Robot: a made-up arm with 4 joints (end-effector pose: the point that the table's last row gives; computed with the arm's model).
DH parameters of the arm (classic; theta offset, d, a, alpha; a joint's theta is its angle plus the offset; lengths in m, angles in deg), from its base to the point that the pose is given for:
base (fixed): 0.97 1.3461 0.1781 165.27
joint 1: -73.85 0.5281 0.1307 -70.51
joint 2: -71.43 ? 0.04 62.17
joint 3: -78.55 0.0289 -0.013 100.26
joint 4: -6.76 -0.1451 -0.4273 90
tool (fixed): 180 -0.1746 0 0
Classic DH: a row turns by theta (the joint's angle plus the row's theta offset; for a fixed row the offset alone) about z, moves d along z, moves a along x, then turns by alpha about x.
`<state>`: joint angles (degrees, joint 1 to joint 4).
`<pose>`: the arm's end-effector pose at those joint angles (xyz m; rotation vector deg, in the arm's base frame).
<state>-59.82 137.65 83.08 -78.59</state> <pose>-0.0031 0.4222 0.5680 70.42 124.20 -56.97</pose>
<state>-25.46 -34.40 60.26 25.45</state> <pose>0.5243 0.2650 0.9552 -91.81 -84.24 13.22</pose>
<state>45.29 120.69 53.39 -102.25</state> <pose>0.8101 0.0290 0.7519 139.01 35.56 -38.68</pose>
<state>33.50 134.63 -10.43 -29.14</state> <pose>0.7743 -0.2133 0.6785 50.42 -3.34 -52.95</pose>
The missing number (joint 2, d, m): 0.0216
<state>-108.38 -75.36 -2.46 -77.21</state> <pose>0.3995 0.2021 1.0231 -107.41 -91.61 4.47</pose>
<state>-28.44 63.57 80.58 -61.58</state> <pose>0.3088 -0.1286 0.3161 27.58 42.64 -74.57</pose>
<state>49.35 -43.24 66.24 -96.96</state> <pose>-0.0389 -0.4760 0.7188 -32.22 24.34 -138.22</pose>
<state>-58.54 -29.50 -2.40 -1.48</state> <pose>0.4851 0.1689 0.5140 -108.35 -44.79 64.37</pose>
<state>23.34 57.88 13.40 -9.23</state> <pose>0.5753 -0.4183 0.6297 -28.06 4.35 -62.68</pose>
